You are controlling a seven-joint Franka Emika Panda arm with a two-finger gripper.
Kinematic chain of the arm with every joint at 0, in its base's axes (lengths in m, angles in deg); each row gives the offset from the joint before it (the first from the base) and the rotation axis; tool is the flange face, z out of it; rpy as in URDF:
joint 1: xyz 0 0 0.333 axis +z
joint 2: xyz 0 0 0 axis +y
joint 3: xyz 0 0 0.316 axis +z
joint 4: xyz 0.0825 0 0 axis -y
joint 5: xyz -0.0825 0 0.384 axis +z
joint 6: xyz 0 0 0 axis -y
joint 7: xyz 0.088 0 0 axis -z
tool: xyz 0 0 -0.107 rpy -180 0 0
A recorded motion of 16 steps. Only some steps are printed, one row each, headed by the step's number.
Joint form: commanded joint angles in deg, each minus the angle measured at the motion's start. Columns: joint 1, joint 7, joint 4, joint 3, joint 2, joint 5, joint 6.
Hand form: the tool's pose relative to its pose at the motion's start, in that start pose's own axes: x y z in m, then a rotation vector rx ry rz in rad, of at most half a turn. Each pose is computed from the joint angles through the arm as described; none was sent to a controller.
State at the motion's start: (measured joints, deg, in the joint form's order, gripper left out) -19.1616 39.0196 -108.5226 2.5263 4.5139 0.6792 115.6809
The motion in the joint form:
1: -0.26 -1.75 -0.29 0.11 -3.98 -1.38 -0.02
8: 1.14 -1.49 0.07 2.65 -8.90 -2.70 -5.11
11: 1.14 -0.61 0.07 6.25 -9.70 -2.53 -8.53
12: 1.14 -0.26 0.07 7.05 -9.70 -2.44 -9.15
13: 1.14 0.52 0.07 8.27 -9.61 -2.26 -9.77
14: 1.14 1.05 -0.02 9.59 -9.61 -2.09 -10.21
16: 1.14 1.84 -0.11 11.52 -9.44 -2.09 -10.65
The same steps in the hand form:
1: -0.0062 0.0075 -0.0383 0.0199 0.0657 -0.0387
8: -0.0483 -0.0073 -0.0813 0.0036 0.0836 -0.1094
11: -0.0795 -0.0264 -0.0828 -0.0261 0.0497 -0.1544
12: -0.0860 -0.0309 -0.0816 -0.0326 0.0413 -0.1615
13: -0.0955 -0.0383 -0.0796 -0.0391 0.0309 -0.1680
14: -0.1060 -0.0460 -0.0778 -0.0442 0.0233 -0.1808
16: -0.1206 -0.0573 -0.0744 -0.0534 0.0158 -0.2005

